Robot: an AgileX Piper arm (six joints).
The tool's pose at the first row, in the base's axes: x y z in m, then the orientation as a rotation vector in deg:
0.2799, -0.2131, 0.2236, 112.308, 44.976, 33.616
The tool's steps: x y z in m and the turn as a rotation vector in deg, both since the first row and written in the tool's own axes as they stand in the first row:
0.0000, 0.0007, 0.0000, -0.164, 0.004, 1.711
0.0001, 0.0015, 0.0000, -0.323, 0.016, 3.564
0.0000, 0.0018, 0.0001, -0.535, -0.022, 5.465
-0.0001, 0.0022, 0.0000, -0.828, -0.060, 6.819
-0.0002, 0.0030, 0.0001, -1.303, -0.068, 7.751
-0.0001, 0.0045, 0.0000, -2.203, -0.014, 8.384
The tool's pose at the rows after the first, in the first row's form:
0.2801, -0.2134, 0.2242, 112.999, 43.296, 34.683
0.2804, -0.2136, 0.2249, 113.742, 41.477, 35.838
0.2805, -0.2138, 0.2251, 114.444, 39.545, 36.979
0.2805, -0.2140, 0.2255, 114.799, 38.094, 37.816
0.2807, -0.2144, 0.2262, 114.778, 36.991, 38.483
0.2811, -0.2149, 0.2275, 114.212, 36.040, 39.150

